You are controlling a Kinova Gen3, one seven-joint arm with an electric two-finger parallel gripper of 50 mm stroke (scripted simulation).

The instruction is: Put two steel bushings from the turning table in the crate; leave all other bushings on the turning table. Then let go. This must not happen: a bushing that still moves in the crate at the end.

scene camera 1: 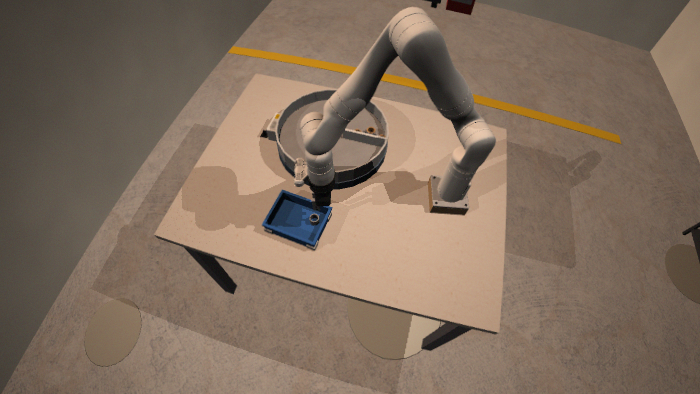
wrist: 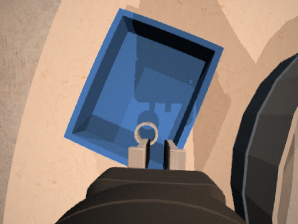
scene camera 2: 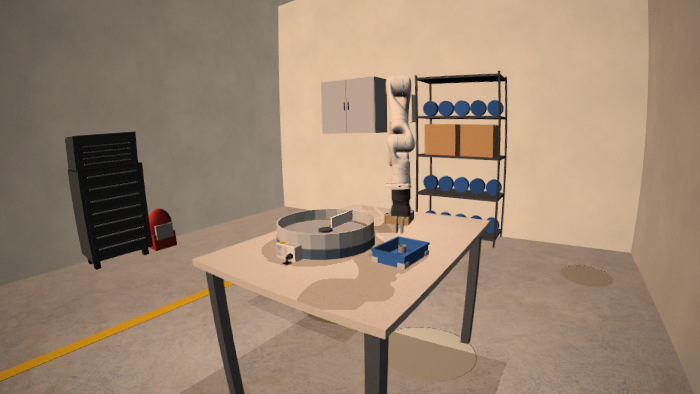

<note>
In view: my gripper point(wrist: 157, 149), a blue crate point(scene camera 1: 289, 215) and a round turning table point(scene camera 1: 291, 138).
The blue crate shows as well in the wrist view point(wrist: 146, 71) and in scene camera 2 point(scene camera 2: 400, 260). The round turning table shows as well in scene camera 2 point(scene camera 2: 324, 225).
</note>
